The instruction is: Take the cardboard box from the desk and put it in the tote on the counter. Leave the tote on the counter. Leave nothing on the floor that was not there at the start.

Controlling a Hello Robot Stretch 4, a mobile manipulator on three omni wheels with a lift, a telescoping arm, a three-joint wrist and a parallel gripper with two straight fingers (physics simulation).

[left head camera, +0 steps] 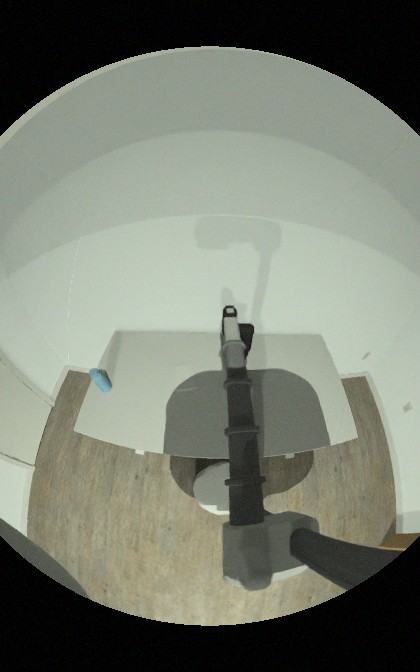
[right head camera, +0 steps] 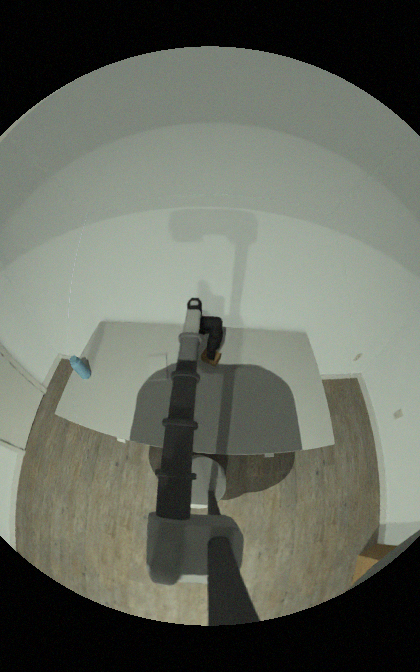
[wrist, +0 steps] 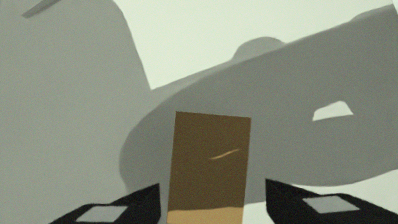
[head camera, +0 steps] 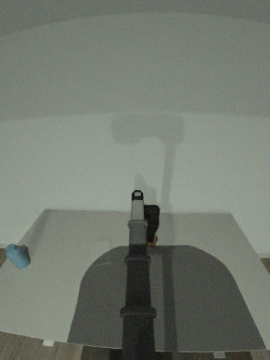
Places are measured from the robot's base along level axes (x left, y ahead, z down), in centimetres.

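Where they show: gripper, between the fingertips: [wrist: 212,197] [head camera: 152,236].
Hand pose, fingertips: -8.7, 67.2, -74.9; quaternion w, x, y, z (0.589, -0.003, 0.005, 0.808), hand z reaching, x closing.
After its pixels a point has its place, as x, y, z.
The brown cardboard box [head camera: 153,241] {-9.3, 64.4, -74.2} [right head camera: 211,357] [wrist: 207,137] {-4.4, 68.4, -74.2} is on the pale desk [head camera: 50,300] {42.6, 33.6, -69.3} [left head camera: 125,415] [right head camera: 100,405], below the wrist at the end of my arm. The arm and wrist hide much of it in the head views. In the wrist view its dark face stands upright in the picture, with a lighter face at the bottom edge. My gripper [wrist: 212,197] {-8.7, 67.2, -74.9} is open; its black fingertips stand on either side of the box, with a visible gap at each side. The tote and the counter do not show.
A blue bottle [head camera: 18,256] {63.9, 49.1, -80.4} [left head camera: 100,380] [right head camera: 80,367] is at the desk's left edge. A round grey object [left head camera: 210,487] [right head camera: 200,480] is on the floor by the desk's front edge. A wall rises behind the desk. A brown object [right head camera: 364,566] shows at lower right.
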